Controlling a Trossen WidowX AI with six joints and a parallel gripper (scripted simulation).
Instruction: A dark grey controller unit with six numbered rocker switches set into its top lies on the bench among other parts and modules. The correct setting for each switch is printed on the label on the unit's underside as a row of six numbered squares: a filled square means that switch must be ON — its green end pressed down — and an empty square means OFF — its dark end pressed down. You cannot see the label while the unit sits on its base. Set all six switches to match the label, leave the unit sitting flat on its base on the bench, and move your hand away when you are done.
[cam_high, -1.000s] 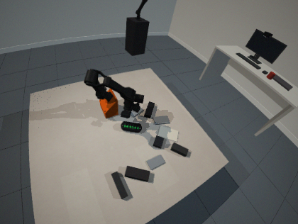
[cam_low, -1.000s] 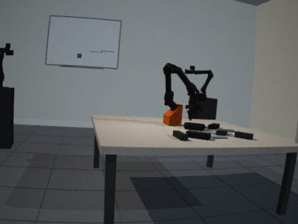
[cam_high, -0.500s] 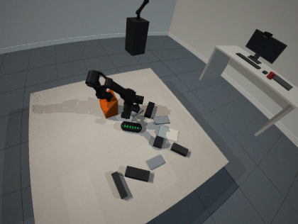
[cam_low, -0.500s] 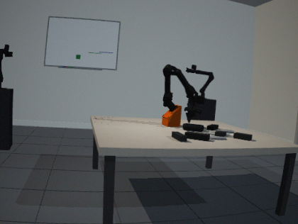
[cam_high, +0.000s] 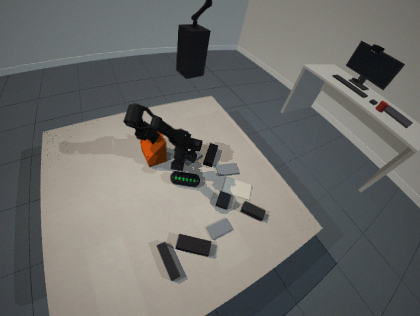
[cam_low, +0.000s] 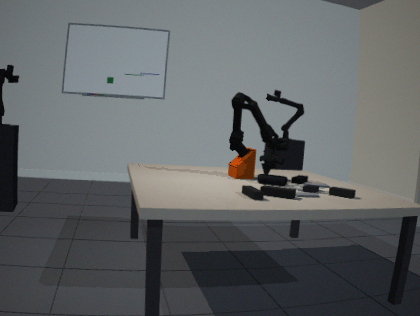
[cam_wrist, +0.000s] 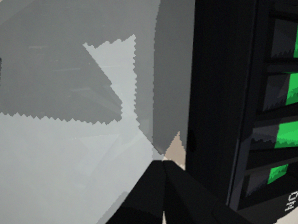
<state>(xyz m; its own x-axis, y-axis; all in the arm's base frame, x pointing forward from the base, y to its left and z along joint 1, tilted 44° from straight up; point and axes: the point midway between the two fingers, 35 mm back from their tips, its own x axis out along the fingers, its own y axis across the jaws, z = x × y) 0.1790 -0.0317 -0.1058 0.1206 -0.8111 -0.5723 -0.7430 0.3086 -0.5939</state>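
The small dark box is 27 cm ahead of my gripper tip, 11 cm to the left of it and 1 cm below it. From my gripper tip the other things lie so: long black bar (37 cm ahead, 28 cm to the right, 1 cm below); white plate (26 cm ahead, 23 cm to the left, 2 cm below).
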